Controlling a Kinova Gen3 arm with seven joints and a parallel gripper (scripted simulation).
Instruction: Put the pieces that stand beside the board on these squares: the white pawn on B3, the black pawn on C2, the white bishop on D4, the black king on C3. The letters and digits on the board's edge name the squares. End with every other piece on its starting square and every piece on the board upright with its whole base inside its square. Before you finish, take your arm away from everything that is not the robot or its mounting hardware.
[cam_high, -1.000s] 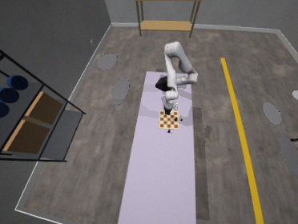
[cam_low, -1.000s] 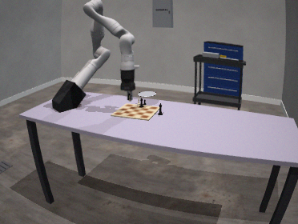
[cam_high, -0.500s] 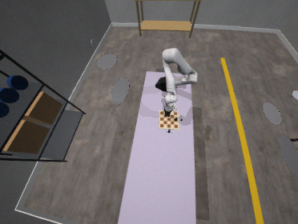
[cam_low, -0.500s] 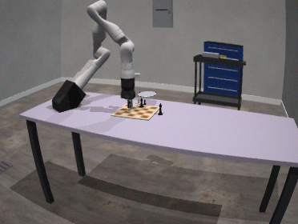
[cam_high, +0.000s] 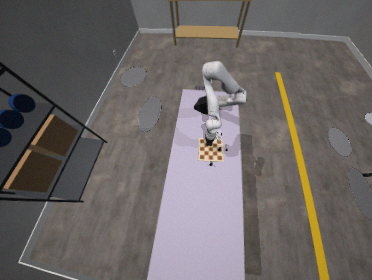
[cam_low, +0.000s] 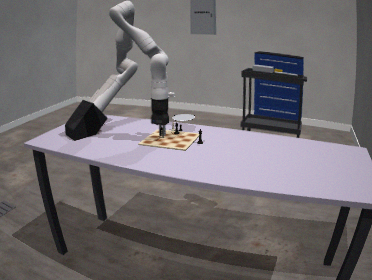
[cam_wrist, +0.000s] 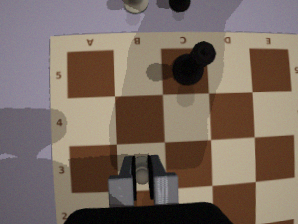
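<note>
The white pawn lies 1 cm below my hand. Also, from my hand: chessboard 4 cm ahead, 3 cm below, 1 cm to the left; then white bishop 14 cm to the left, 3 cm behind, 1 cm below; then black pawn 14 cm to the left, 2 cm below, 1 cm ahead.
</note>
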